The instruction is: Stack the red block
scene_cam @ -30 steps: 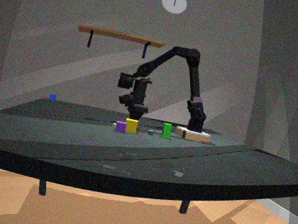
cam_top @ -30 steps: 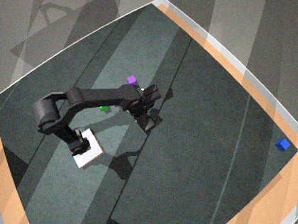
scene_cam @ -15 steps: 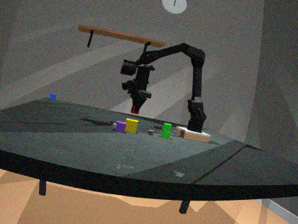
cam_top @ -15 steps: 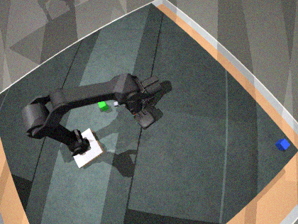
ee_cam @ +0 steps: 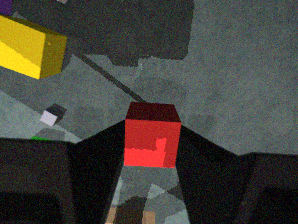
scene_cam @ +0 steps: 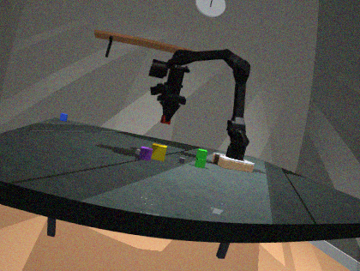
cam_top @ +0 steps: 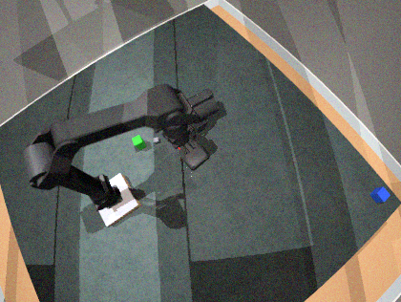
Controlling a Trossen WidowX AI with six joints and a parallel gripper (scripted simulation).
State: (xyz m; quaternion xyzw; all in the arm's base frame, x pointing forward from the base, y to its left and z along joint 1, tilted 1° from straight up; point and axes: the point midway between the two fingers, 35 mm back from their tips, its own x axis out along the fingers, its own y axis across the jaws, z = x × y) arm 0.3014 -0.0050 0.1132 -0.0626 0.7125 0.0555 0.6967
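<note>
The yellow block is 2 cm ahead of my gripper tip, 14 cm to the left of it and 10 cm below it. Also, from my gripper tip: red block (1 cm above); blue block (53 cm ahead, 49 cm to the right, 10 cm below); purple block (6 cm ahead, 19 cm to the left, 10 cm below).
</note>
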